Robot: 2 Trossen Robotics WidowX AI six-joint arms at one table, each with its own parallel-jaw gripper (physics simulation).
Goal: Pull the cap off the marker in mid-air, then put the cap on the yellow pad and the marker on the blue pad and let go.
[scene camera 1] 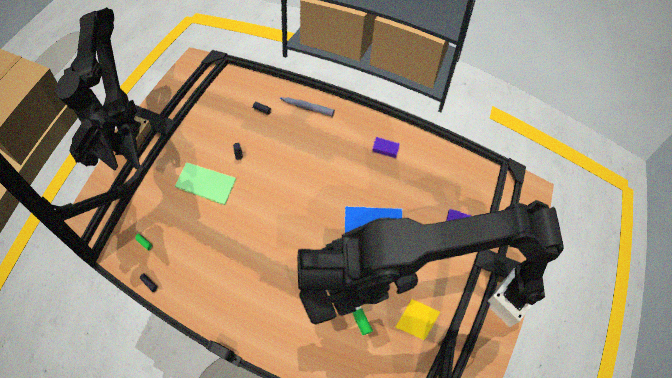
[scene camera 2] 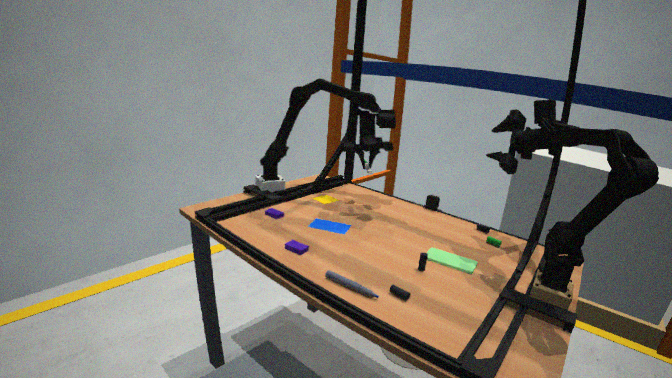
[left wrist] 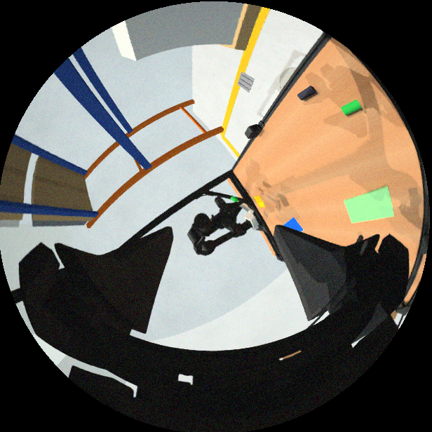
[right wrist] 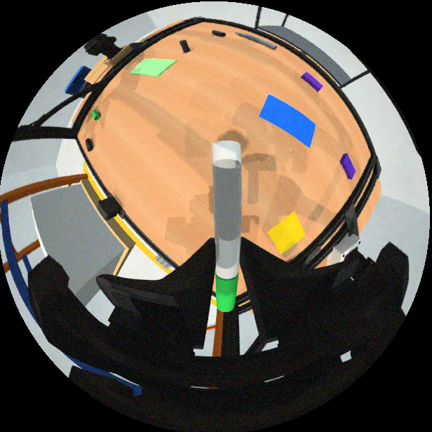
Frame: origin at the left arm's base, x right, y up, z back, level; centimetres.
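Seen in the pictures: left gripper, fingertip midpoint: [scene camera 1: 127, 168] [scene camera 2: 489, 143]; right gripper, fingertip midpoint: [scene camera 1: 351, 302] [scene camera 2: 366, 169]; left arm's base, origin of the base link: [scene camera 2: 554, 283]; right arm's base, origin of the base link: [scene camera 1: 518, 293] [scene camera 2: 270, 177].
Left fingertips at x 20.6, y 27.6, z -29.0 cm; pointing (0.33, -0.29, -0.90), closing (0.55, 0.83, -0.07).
Observation:
Pixels of each thing's middle, then the offset from my left fingertips to it.
- yellow pad, body centre: [scene camera 1: 418, 319] [scene camera 2: 325, 199] dx -5.2, dy -33.2, dz -58.1 cm
- blue pad, body centre: [scene camera 1: 374, 223] [scene camera 2: 329, 226] dx -23.6, dy -33.2, dz -40.7 cm
- light green pad, body centre: [scene camera 1: 204, 182] [scene camera 2: 450, 260] dx -17.5, dy -32.8, dz -0.3 cm
- loose green cap, body centre: [scene camera 1: 143, 242] [scene camera 2: 493, 241] dx +4.0, dy -32.1, dz +7.4 cm
- grey pen, body centre: [scene camera 2: 352, 285] [scene camera 1: 305, 105] dx -47.7, dy -32.2, dz -14.1 cm
My right gripper [scene camera 2: 366, 164] [right wrist: 226, 242] is shut on the white marker [right wrist: 227, 200] and holds it in mid-air above the table. Its green cap [scene camera 1: 362, 322] [left wrist: 234, 199] [right wrist: 226, 294] is on the marker's end, just behind the fingertips in the right wrist view. In scene camera 1 the arm hides most of the marker. My left gripper [scene camera 1: 126, 166] [scene camera 2: 491, 143] [left wrist: 225, 231] is open and empty, raised at its own side. The yellow pad [scene camera 1: 419, 320] [scene camera 2: 325, 199] [right wrist: 286, 232] and the blue pad [scene camera 1: 372, 217] [scene camera 2: 330, 226] [right wrist: 287, 120] lie bare on the table.
A light green pad [scene camera 1: 206, 183], a loose green cap [scene camera 1: 144, 241], dark caps [scene camera 1: 261, 107] [scene camera 1: 237, 151] [scene camera 1: 148, 282], a grey pen [scene camera 1: 307, 106] and purple blocks [scene camera 1: 386, 147] [scene camera 1: 457, 215] lie about. A black frame [scene camera 1: 375, 105] edges the table.

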